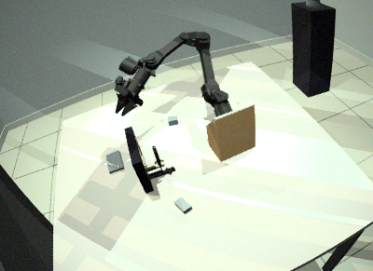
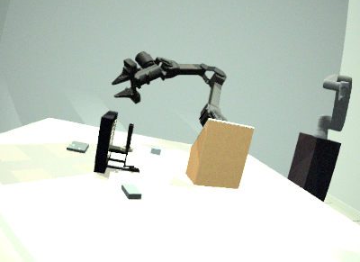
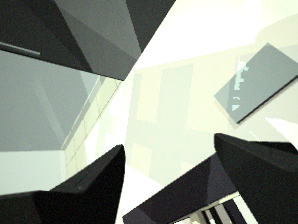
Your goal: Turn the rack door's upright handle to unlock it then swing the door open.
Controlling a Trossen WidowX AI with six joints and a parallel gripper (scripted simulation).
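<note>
My gripper tip is 160 mm above the handle, 150 mm to the right of it and 110 mm past it. The rest, counted from my gripper tip: grey flat plate (240 mm below, 110 mm ahead, 10 mm to the right).
</note>
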